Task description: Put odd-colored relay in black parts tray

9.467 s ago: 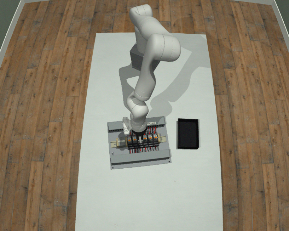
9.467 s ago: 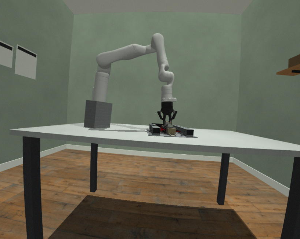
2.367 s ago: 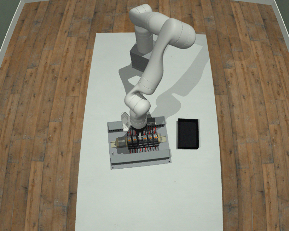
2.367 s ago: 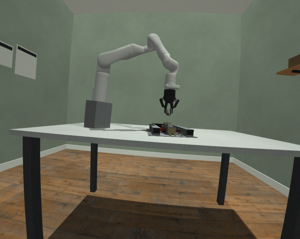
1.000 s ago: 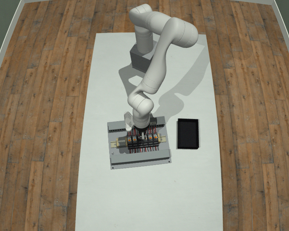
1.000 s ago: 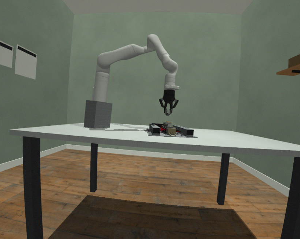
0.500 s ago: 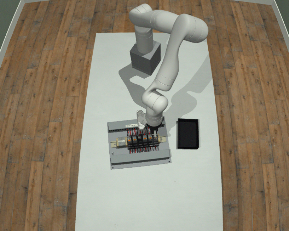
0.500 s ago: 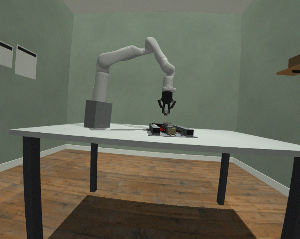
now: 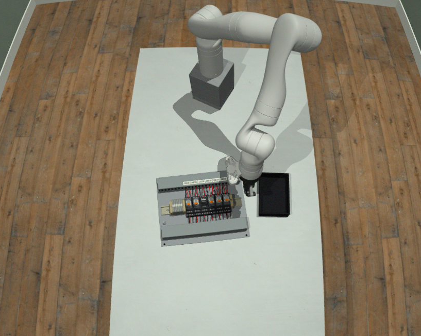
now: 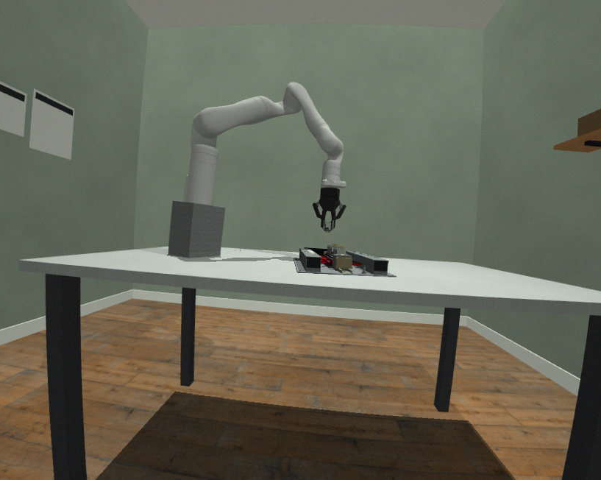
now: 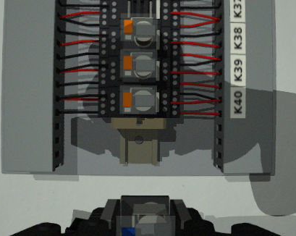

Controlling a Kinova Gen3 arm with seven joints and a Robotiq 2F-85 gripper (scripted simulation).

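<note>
Right now my hand is 120 mm above the black parts tray, 110 mm to the right of it and 20 mm past it. Also, from my hand: blue-button relay (10 mm below); grey relay panel (160 mm to the right, 120 mm below, 30 mm ahead).
</note>
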